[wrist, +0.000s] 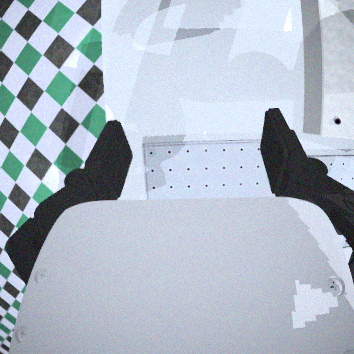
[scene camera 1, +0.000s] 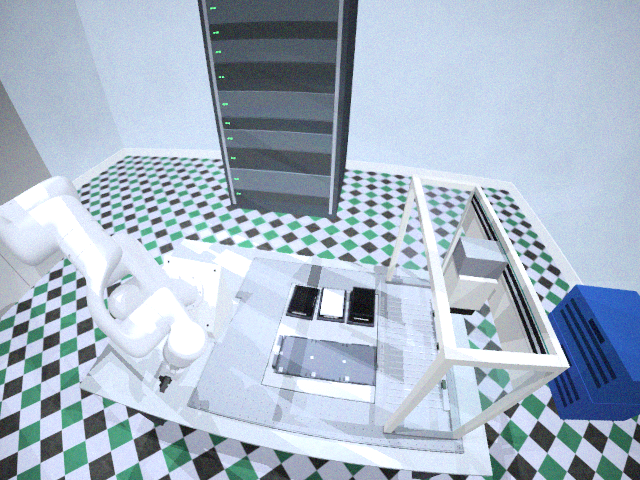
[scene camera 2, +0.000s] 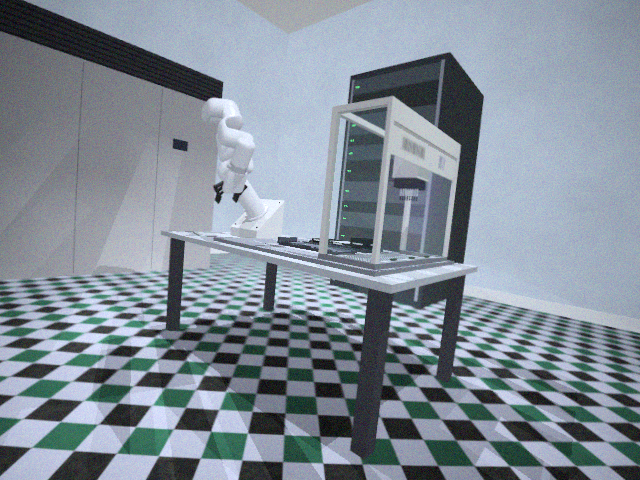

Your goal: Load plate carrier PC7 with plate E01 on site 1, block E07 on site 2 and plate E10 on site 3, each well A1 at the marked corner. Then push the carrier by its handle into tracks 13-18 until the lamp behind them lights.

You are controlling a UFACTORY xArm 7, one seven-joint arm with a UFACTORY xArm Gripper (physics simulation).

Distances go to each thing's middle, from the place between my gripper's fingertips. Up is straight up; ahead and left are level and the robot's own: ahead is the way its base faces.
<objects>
The grey carrier (scene camera 1: 327, 360) is 41 cm ahead of my hand, 14 cm to the left of it and 14 cm below it.
</objects>
